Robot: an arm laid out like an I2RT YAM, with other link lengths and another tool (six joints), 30 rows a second.
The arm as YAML. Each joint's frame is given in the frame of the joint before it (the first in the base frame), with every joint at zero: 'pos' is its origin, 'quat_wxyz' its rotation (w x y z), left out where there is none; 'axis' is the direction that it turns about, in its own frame. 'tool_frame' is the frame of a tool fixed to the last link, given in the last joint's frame.
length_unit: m
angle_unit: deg
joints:
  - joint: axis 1
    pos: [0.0, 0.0, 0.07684]
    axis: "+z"
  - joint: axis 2
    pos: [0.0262, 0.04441, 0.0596]
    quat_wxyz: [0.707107, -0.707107, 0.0, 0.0]
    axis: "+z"
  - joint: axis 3
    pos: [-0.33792, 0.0, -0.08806]
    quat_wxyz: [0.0, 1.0, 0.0, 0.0]
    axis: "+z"
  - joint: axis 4
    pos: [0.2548, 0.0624, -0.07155]
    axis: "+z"
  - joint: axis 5
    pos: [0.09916, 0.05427, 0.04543]
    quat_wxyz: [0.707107, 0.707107, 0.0, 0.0]
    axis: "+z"
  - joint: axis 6
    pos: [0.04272, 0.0, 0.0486]
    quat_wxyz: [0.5, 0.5, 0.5, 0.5]
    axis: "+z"
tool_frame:
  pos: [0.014, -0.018, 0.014]
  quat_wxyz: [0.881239, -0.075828, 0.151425, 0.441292]
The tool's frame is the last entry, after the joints.
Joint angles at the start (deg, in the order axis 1, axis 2, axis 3, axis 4, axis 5, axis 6): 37.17, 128.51, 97.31, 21.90, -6.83, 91.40
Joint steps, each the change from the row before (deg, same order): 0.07, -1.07, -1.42, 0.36, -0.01, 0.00; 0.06, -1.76, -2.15, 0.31, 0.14, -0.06; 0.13, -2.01, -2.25, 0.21, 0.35, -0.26; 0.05, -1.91, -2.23, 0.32, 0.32, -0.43; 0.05, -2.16, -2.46, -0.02, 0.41, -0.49; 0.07, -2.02, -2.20, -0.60, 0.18, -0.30; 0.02, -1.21, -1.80, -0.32, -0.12, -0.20; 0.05, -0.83, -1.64, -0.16, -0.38, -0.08
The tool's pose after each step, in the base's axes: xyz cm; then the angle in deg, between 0 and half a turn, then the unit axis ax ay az. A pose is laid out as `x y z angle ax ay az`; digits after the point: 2 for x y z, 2 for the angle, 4 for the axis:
52.31 36.21 29.05 147.16 -0.0088 0.8522 0.5231
51.57 35.70 29.48 147.14 -0.0086 0.8528 0.5221
50.70 35.17 30.05 146.89 -0.0088 0.8540 0.5202
49.91 34.57 30.54 146.51 -0.0097 0.8556 0.5175
48.99 33.87 30.99 146.27 -0.0098 0.8585 0.5127
48.07 33.22 31.28 146.59 -0.0095 0.8620 0.5067
47.44 32.76 31.11 147.21 -0.0099 0.8652 0.5013
46.89 32.45 30.72 148.09 -0.0114 0.8677 0.4969

